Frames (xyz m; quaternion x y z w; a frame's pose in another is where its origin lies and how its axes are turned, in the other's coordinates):
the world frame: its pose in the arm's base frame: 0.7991 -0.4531 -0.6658 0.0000 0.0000 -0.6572 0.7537
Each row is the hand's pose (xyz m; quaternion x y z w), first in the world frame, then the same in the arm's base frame.
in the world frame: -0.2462 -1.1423 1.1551 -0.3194 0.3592 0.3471 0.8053
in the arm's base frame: -0.3661 -0.3647 0.4893 -0.0047 0.4806 -0.2676 0.8351
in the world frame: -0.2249 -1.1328 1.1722 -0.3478 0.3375 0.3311 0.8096
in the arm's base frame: -0.3538 -0.3845 0.5064 -0.0403 0.4830 -0.2825 0.8278
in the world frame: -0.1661 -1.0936 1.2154 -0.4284 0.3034 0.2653 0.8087
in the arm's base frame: -0.3069 -0.4374 0.5496 -0.1235 0.5102 -0.3315 0.7839
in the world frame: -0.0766 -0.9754 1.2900 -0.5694 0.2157 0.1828 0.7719
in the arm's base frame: -0.1776 -0.5100 0.6242 -0.2874 0.5368 -0.3695 0.7019
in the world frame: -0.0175 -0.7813 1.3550 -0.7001 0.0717 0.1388 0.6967
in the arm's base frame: 0.0227 -0.5421 0.6892 -0.4806 0.5142 -0.3533 0.6163
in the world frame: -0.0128 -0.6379 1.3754 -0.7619 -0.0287 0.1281 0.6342
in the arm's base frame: 0.1654 -0.5273 0.7096 -0.5931 0.4791 -0.3203 0.5622
